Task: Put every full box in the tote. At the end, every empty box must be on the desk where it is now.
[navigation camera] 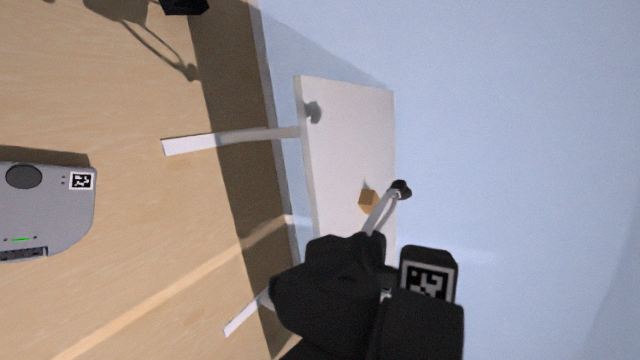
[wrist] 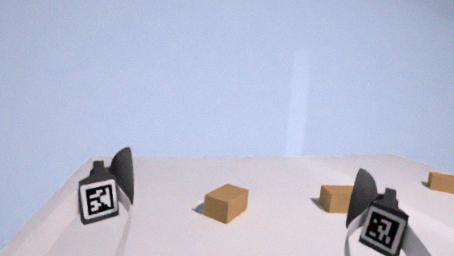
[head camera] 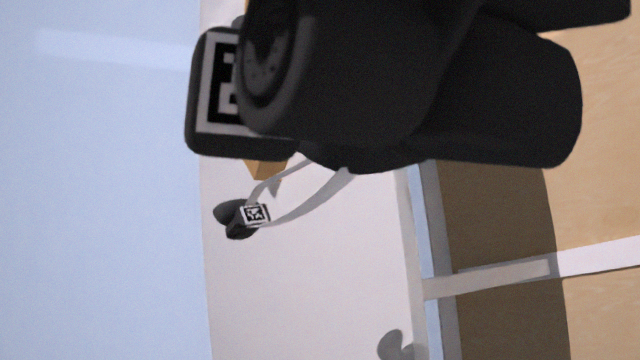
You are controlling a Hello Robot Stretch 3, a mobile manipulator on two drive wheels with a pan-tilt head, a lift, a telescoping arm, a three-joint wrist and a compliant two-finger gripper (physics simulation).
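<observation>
My gripper (wrist: pixel 240 179) is open and empty, high above the white desk (head camera: pixel 310 280) (navigation camera: pixel 350 145) (wrist: pixel 165 237). One fingertip (head camera: pixel 242 219) (navigation camera: pixel 400 190) shows in the head and navigation views; the wrist hides the other. A plain orange-brown box (head camera: pixel 266 170) (navigation camera: pixel 368 200) (wrist: pixel 226 203) stands on the desk, beyond and below the fingers, between them in the wrist view. A second box (wrist: pixel 335 199) stands to its right, partly behind the right finger. A third box (wrist: pixel 442 182) is cut off at the right edge. Which boxes are full cannot be told. No tote can be made out.
A black object (navigation camera: pixel 183 6) is cut off at the navigation view's top edge; I cannot tell what it is. My grey base (navigation camera: pixel 50 210) stands on the wood floor (navigation camera: pixel 150 190). A desk leg (head camera: pixel 500 277) (navigation camera: pixel 190 144) reaches down near it. A pale blue wall rises behind the desk.
</observation>
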